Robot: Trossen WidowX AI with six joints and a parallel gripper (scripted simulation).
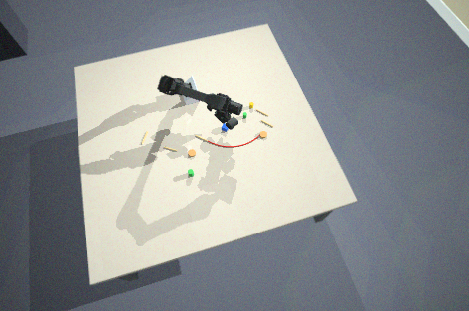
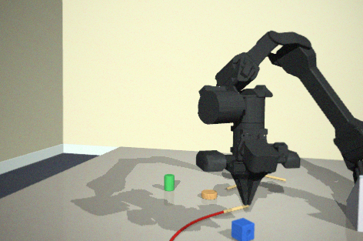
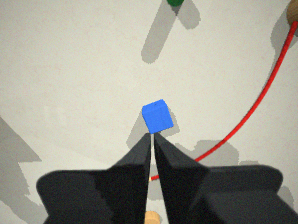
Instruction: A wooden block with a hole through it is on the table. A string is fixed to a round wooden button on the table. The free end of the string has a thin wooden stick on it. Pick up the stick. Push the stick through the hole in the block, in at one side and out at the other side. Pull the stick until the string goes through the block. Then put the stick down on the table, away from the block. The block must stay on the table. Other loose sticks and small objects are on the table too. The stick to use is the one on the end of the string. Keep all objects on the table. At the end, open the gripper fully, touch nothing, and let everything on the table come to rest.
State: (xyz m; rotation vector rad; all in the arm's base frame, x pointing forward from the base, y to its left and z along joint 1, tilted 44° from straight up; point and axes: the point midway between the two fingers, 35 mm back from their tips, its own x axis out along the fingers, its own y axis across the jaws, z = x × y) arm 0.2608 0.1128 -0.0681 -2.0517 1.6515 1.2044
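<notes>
My gripper tip is now 50 mm above the blue block, 10 mm to the right of it and 10 mm short of it. From my gripper tip the other things lie so: yellow piece: 200 mm to the left, 90 mm behind, 40 mm below; then thin wooden stick: 120 mm to the right, 60 mm below, 40 mm ahead; then green cylinder: 140 mm to the left, 40 mm below, 40 mm behind.
</notes>
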